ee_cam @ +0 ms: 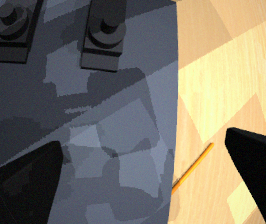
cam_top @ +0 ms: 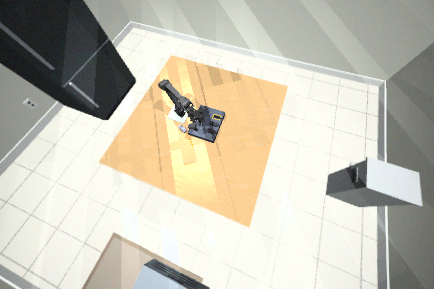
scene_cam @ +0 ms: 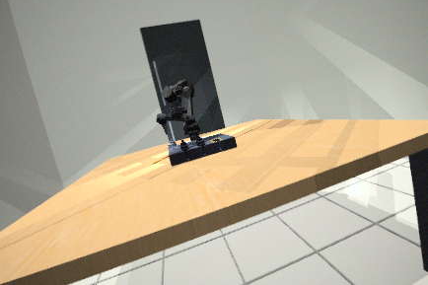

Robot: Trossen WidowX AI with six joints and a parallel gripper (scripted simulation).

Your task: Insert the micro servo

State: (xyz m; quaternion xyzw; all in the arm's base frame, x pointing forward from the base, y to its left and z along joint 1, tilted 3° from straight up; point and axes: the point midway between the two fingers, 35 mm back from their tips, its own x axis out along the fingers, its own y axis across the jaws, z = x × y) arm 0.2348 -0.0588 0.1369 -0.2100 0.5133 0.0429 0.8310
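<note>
Now: the dark robot deck 3 cm behind my gripper tip, 9 cm to the left of it and 9 cm below it.
</note>
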